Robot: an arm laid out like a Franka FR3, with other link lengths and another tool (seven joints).
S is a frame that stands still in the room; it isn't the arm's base.
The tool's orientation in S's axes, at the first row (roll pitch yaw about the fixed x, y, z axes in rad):
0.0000, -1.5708, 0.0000
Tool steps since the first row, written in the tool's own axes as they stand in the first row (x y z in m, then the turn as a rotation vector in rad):
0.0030, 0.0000, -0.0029, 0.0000, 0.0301, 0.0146
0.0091, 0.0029, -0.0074, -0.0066, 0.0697, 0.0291
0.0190, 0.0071, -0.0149, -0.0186, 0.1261, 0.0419
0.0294, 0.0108, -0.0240, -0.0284, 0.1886, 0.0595
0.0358, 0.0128, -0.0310, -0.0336, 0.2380, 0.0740
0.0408, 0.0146, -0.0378, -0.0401, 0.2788, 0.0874
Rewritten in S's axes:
0.0029, 0.0000, 0.0030, -0.0146, 0.0301, 0.0000
0.0074, 0.0029, 0.0091, -0.0291, 0.0697, -0.0066
0.0149, 0.0071, 0.0190, -0.0419, 0.1261, -0.0186
0.0240, 0.0108, 0.0294, -0.0595, 0.1886, -0.0284
0.0310, 0.0128, 0.0358, -0.0740, 0.2380, -0.0336
0.0378, 0.0146, 0.0408, -0.0874, 0.2788, -0.0401

